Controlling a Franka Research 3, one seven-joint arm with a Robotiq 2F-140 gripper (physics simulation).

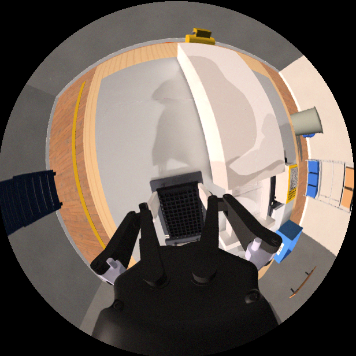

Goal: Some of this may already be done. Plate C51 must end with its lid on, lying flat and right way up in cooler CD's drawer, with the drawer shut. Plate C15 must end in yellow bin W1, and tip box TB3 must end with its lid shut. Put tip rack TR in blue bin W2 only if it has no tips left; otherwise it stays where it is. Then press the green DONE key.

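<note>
My gripper (178,193) is shut on a black tip rack (181,212), with a pale finger pad against each long side. The rack's grid holes look dark, and I see no tips in them. The rack seems to be slightly above its dark grey holder (192,178), whose rim shows at the far and near ends. A blue bin (290,240) with a white label is at the lower right; its label is too small to read. The plates, tip box TB3 and the DONE key cannot be made out.
A large white box-like body (235,115) stands right of the rack, with white open compartments (250,202) near it. A yellow panel with a square code (293,179) is farther right. A yellow object (200,38) is beyond the far edge. A grey-green cylinder (307,121) is at the right.
</note>
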